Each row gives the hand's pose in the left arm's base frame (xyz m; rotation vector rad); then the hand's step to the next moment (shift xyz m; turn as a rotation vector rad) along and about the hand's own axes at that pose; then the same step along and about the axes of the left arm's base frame.
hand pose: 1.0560 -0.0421 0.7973 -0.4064 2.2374 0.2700
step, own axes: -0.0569 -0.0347 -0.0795 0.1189 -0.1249 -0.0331
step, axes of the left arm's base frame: -0.0081 -0.0466 0.0923 -0.0483 -0.1499 -0.0777
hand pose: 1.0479 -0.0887 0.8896 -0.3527 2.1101 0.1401
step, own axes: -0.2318 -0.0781 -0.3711 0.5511 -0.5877 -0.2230
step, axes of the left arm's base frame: -0.1609 -0.1173 0.3974 -0.2775 -0.7196 -0.3225
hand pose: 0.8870 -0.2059 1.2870 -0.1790 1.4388 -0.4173
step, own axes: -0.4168 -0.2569 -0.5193 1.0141 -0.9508 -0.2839
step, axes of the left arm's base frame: -0.5853 -0.0088 0.4084 -0.3643 -1.2210 -0.6242
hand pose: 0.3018 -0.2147 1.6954 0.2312 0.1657 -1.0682
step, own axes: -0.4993 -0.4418 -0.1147 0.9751 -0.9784 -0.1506
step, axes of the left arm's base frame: -0.6278 0.2494 -0.0353 -0.4041 -1.2362 -0.4891
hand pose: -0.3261 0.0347 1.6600 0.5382 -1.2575 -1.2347
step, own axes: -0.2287 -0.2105 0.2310 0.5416 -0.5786 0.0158
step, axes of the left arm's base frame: -0.2552 0.2066 -0.2054 -0.3283 -0.6682 -0.2721
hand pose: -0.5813 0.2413 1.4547 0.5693 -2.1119 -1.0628
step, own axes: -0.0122 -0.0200 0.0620 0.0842 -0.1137 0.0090
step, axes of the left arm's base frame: -0.0367 0.0284 -0.0473 -0.0542 -0.1140 -0.0645
